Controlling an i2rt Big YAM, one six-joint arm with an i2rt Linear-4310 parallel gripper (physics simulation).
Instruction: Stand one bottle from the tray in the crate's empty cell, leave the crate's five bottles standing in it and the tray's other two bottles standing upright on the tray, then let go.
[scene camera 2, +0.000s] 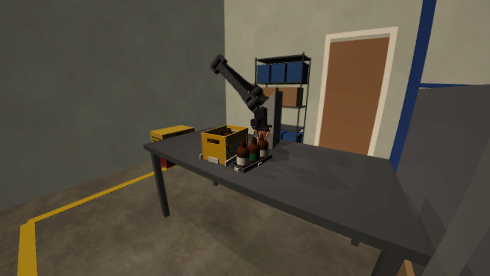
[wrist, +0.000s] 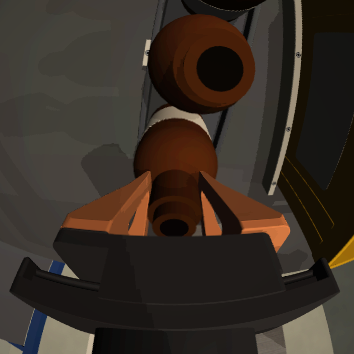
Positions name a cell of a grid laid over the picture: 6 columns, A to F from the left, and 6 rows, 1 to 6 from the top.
Labels:
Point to a green-labelled bottle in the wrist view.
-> D2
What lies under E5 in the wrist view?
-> My gripper.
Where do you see a brown white-labelled bottle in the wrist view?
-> C3

